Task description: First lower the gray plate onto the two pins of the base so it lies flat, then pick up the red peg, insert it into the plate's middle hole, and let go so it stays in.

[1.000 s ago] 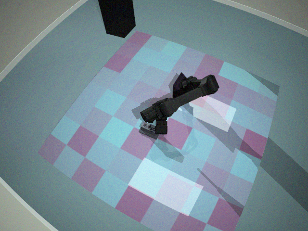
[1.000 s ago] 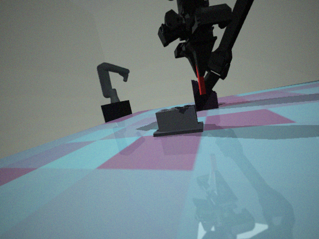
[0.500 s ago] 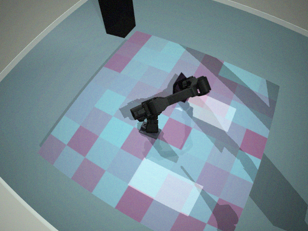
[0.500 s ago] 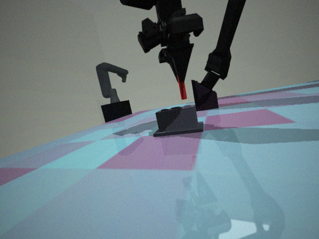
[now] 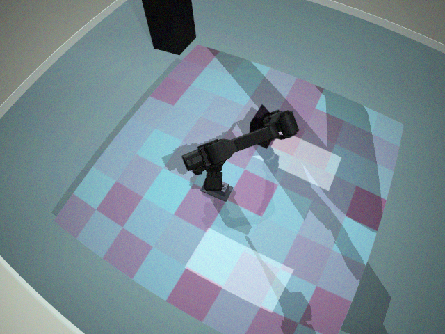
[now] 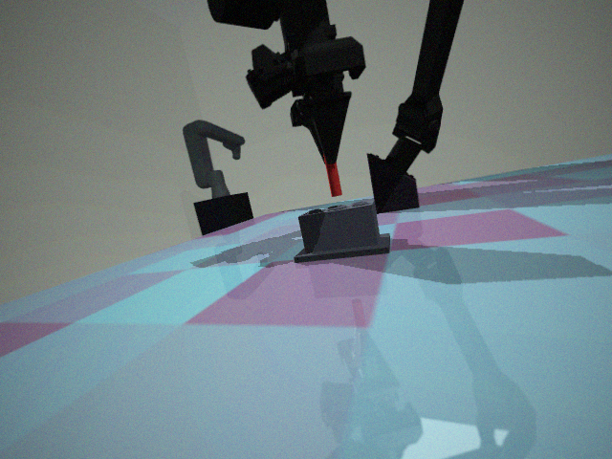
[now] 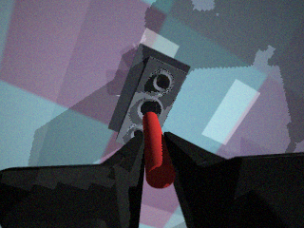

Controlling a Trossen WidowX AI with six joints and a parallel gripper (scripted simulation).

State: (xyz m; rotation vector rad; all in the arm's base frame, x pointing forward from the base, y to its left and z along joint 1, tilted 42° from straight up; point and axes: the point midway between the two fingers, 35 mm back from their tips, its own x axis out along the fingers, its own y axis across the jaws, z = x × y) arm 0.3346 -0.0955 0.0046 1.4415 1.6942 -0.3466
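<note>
Right now my gripper tip is right at the red peg. Round my gripper tip: dark base: 11 cm below; gray plate: 7 cm below.
</note>
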